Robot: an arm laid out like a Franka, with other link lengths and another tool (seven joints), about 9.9 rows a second.
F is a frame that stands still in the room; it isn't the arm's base.
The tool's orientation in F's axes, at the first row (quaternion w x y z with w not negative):
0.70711 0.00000 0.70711 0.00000
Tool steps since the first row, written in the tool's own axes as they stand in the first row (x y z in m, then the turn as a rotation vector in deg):
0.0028 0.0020 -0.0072 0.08 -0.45 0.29
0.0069 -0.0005 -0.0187 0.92 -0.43 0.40
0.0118 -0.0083 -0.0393 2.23 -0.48 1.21
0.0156 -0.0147 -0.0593 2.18 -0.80 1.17
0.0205 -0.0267 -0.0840 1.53 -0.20 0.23
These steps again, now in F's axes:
-0.0072 0.0020 -0.0028 0.29 -0.45 -0.08
-0.0187 -0.0005 -0.0069 0.40 -0.43 -0.92
-0.0393 -0.0083 -0.0118 1.21 -0.48 -2.23
-0.0593 -0.0147 -0.0156 1.17 -0.80 -2.18
-0.0840 -0.0267 -0.0205 0.23 -0.20 -1.53

